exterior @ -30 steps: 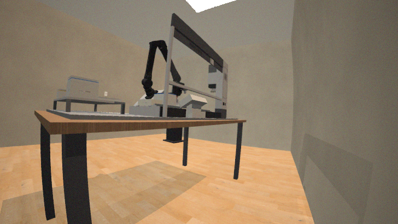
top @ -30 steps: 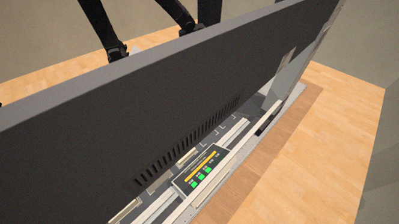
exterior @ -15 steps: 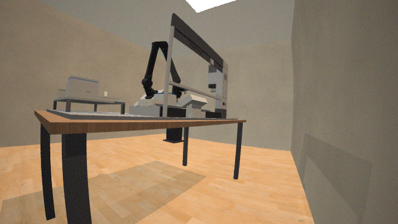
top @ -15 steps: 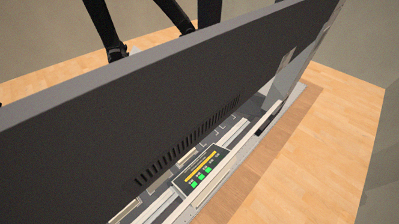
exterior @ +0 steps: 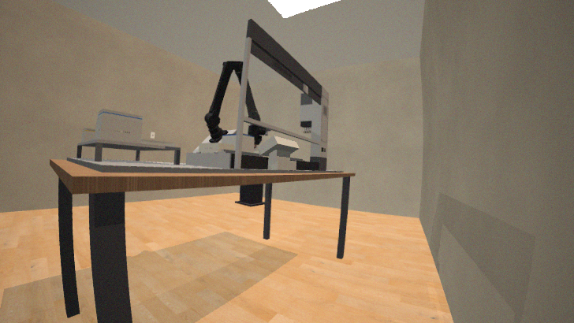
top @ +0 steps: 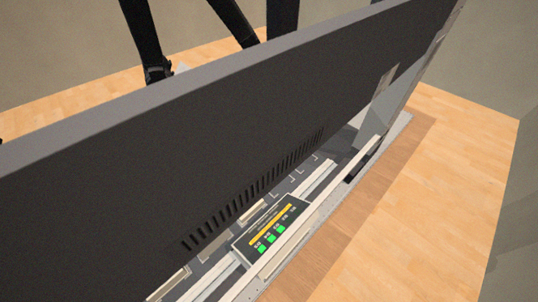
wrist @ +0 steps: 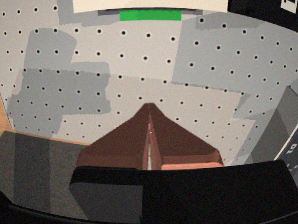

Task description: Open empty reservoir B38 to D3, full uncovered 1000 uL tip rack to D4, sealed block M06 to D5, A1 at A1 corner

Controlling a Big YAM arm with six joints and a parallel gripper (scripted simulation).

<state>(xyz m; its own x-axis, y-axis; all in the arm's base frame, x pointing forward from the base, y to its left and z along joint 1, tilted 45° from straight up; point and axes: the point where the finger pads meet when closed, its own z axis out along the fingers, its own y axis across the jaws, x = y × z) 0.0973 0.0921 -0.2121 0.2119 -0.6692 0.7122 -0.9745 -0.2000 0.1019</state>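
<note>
Right now my hand is 6 cm to the right of the green key, 1 cm past it and 1 cm above it. Round my hand: black box labelled lp1: 14 cm to the left, 13 cm ahead, 9 cm below; then regrip nest rg: 30 cm to the right, 16 cm ahead, 9 cm below; then rg label: 30 cm to the right, 16 cm ahead, 9 cm below.
</note>
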